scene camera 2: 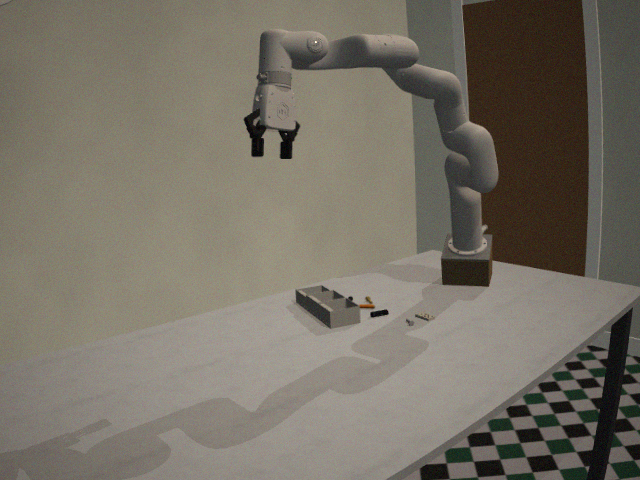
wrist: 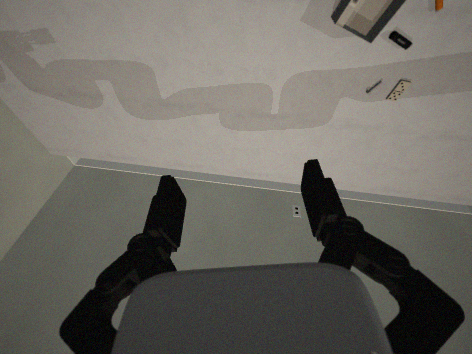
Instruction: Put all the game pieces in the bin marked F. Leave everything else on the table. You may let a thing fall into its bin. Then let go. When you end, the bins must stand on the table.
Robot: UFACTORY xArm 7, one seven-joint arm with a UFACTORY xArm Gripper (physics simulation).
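Places are measured from the arm's base along level axes (x down, y left, z ahead), in millimetres.
Pixels of known places: gripper, fingertip midpoint: (scene camera 2: 272, 157) (wrist: 239, 180); arm's base, link origin: (scene camera 2: 467, 246).
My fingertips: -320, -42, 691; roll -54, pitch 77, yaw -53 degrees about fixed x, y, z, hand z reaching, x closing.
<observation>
Ahead of a thing's pixels: the offset from my fingertips to its middle, as dx, dy, dz.
My gripper (scene camera 2: 271, 155) (wrist: 239, 180) is open and empty, high above the table and well away from the pieces. A cream domino with dark dots {+435, +143, -352} (scene camera 2: 424, 316) (wrist: 399, 90) lies flat on the table. A grey bin block with several compartments {+415, -96, -217} (scene camera 2: 345, 316) (wrist: 384, 21) stands on the table; the letter F cannot be read in either view. A small brass-yellow thing {+433, -64, -353} (scene camera 2: 368, 299) and a small dark thing {+431, -101, -308} (scene camera 2: 350, 298), partly hidden by the bins, lie beyond the block; they are too small to identify.
A grey bolt-like piece {+433, +140, -293} (scene camera 2: 409, 321) (wrist: 374, 86) lies beside the domino. A black oblong thing {+431, +38, -290} (scene camera 2: 378, 313) (wrist: 400, 39) and an orange stick-like thing {+433, -32, -313} (scene camera 2: 367, 306) (wrist: 439, 4) lie near the bins. The arm's base box (scene camera 2: 466, 271) stands at the table's far end.
</observation>
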